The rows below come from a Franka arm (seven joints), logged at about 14 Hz.
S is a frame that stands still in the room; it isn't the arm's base.
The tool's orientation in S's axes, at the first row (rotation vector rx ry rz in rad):
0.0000, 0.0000, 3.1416
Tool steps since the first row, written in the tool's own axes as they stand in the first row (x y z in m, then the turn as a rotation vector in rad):
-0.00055, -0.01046, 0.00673, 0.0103, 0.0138, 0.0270
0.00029, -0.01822, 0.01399, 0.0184, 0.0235, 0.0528
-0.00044, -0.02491, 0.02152, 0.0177, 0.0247, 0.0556
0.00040, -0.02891, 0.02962, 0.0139, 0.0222, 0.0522
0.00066, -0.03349, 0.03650, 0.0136, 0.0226, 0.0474
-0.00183, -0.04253, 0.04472, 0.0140, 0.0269, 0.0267
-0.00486, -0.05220, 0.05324, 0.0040, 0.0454, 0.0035
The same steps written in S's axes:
0.00055, 0.01046, 0.00673, -0.0103, -0.0138, 0.0270
-0.00029, 0.01822, 0.01399, -0.0184, -0.0235, 0.0528
0.00044, 0.02491, 0.02152, -0.0177, -0.0247, 0.0556
-0.00040, 0.02891, 0.02962, -0.0139, -0.0222, 0.0522
-0.00066, 0.03349, 0.03650, -0.0136, -0.0226, 0.0474
0.00183, 0.04253, 0.04472, -0.0140, -0.0269, 0.0267
0.00486, 0.05220, 0.05324, -0.0040, -0.0454, 0.0035

